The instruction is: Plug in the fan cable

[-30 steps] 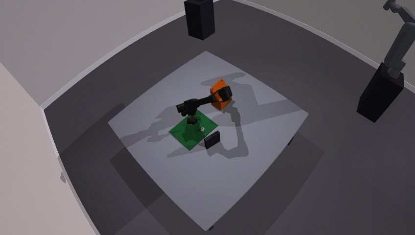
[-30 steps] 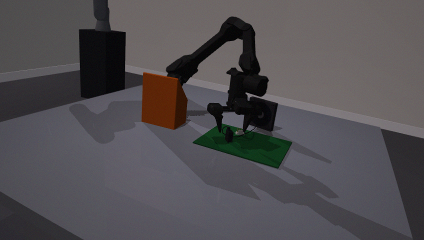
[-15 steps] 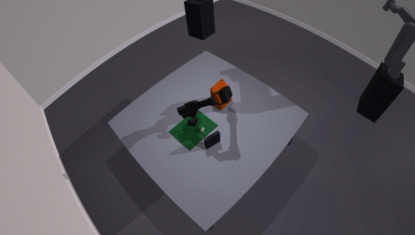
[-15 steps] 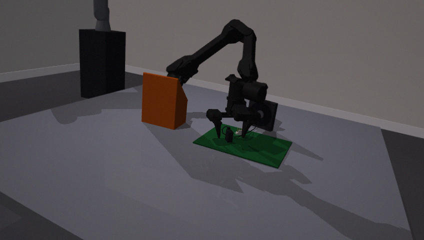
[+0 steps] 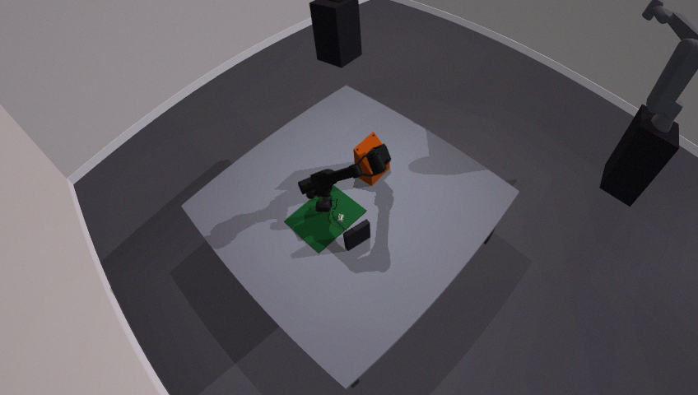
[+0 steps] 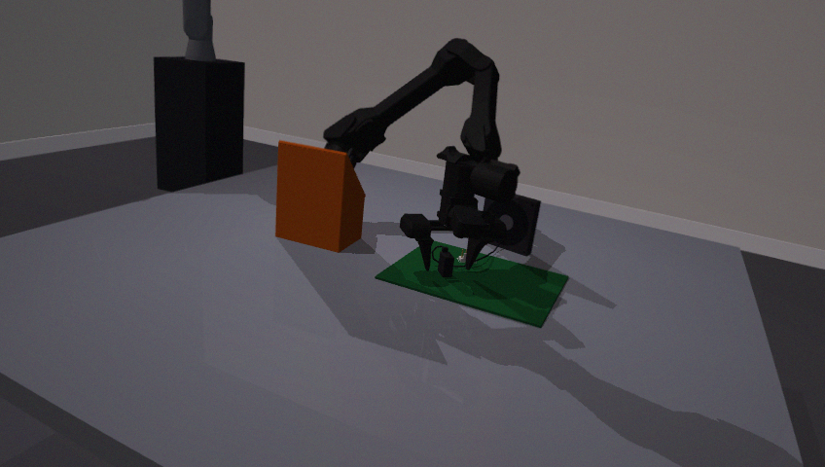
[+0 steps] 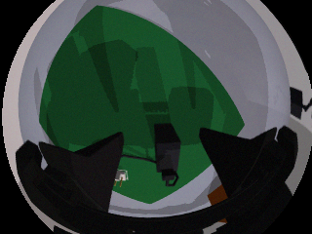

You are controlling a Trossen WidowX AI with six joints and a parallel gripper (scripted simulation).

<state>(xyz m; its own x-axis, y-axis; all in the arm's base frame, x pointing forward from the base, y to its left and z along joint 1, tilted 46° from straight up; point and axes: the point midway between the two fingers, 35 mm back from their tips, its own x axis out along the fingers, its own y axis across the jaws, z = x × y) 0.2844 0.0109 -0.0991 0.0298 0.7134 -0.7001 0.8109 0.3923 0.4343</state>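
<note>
The dark plug is 10 mm behind my gripper tip, 10 mm to the left of it and 10 mm above it. Round my gripper tip: green board (50 mm ahead, 30 mm to the left, 30 mm below); black fan (60 mm ahead, 230 mm to the left, 40 mm above).
</note>
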